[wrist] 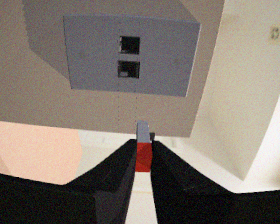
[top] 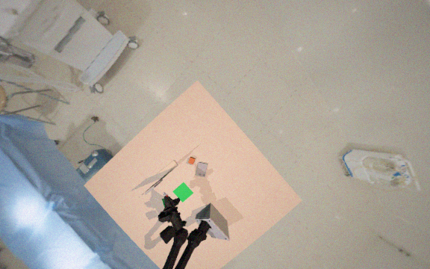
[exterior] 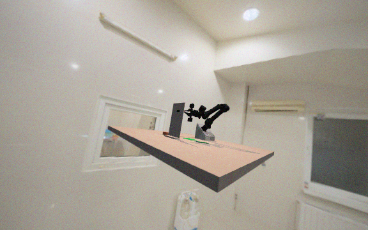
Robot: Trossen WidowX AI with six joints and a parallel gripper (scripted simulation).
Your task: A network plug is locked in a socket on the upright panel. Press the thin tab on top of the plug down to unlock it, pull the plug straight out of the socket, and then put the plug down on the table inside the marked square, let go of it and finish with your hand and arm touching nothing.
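Now: gripper tip 270 mm above the green marked square, 110 mm past it and 30 mm to the right of it. The rest, counted from my gripper tip: network plug: 10 mm ahead; then orange block: 250 mm below, 180 mm to the right, 70 mm ahead; then grey upright panel: 120 mm below, 90 mm ahead, 30 mm to the left.
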